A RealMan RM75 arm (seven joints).
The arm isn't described. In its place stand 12 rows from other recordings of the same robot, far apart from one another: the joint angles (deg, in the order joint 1, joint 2, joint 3, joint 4, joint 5, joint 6, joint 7), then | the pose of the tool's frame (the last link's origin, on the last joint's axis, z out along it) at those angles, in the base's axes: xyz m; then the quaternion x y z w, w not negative.
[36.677 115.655 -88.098 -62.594 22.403 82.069 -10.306] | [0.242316 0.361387 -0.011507 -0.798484 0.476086 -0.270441 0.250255]
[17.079 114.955 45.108 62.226 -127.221 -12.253 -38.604] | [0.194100 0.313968 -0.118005 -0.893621 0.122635 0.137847 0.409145]
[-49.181 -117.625 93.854 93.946 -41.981 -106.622 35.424] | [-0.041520 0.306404 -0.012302 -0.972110 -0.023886 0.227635 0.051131]
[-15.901 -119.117 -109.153 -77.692 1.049 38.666 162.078] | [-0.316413 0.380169 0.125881 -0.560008 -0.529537 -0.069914 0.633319]
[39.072 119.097 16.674 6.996 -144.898 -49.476 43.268] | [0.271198 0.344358 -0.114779 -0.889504 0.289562 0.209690 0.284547]
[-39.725 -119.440 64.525 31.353 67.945 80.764 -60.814] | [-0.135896 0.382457 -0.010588 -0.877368 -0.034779 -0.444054 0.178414]
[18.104 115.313 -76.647 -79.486 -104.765 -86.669 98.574] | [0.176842 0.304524 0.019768 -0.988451 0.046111 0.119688 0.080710]
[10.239 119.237 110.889 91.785 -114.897 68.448 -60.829] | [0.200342 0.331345 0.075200 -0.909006 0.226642 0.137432 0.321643]
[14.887 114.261 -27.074 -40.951 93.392 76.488 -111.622] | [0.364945 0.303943 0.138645 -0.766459 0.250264 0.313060 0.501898]
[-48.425 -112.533 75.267 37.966 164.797 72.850 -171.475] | [-0.279882 0.403133 0.014480 -0.727181 -0.548123 0.279814 0.304093]
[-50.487 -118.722 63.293 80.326 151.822 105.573 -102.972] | [-0.103701 0.380307 0.052873 -0.972069 0.061779 0.204091 0.098040]
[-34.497 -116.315 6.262 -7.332 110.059 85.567 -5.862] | [-0.241977 0.318747 -0.049275 -0.841198 0.031381 -0.368903 0.394096]
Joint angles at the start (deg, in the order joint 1, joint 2, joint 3, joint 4, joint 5, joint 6, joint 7): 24.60 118.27 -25.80 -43.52 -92.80 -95.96 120.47
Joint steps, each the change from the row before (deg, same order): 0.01 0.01 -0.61 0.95 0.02 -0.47 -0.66; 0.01 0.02 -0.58 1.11 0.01 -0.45 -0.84; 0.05 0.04 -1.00 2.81 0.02 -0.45 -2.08; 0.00 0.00 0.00 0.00 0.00 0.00 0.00; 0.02 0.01 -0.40 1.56 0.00 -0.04 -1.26; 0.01 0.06 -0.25 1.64 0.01 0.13 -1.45; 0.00 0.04 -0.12 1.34 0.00 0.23 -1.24; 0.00 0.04 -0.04 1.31 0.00 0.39 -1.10; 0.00 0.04 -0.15 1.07 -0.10 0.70 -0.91
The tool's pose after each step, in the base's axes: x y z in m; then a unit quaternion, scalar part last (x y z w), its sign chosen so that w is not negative. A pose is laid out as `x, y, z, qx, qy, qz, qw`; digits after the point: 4 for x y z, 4 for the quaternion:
0.2676, 0.3250, 0.0928, -0.7115, 0.4693, 0.5110, 0.1114
0.2671, 0.3235, 0.0875, -0.7139, 0.4690, 0.5097, 0.1031
0.2676, 0.3206, 0.0758, -0.7157, 0.4703, 0.5084, 0.0899
0.2676, 0.3206, 0.0758, -0.7157, 0.4703, 0.5084, 0.0899
0.2684, 0.3191, 0.0699, -0.7158, 0.4712, 0.5082, 0.0855
0.2697, 0.3176, 0.0639, -0.7150, 0.4721, 0.5088, 0.0836
0.2710, 0.3166, 0.0592, -0.7140, 0.4730, 0.5094, 0.0837
0.2727, 0.3157, 0.0548, -0.7118, 0.4752, 0.5102, 0.0849
0.2746, 0.3155, 0.0506, -0.7100, 0.4788, 0.5088, 0.0879

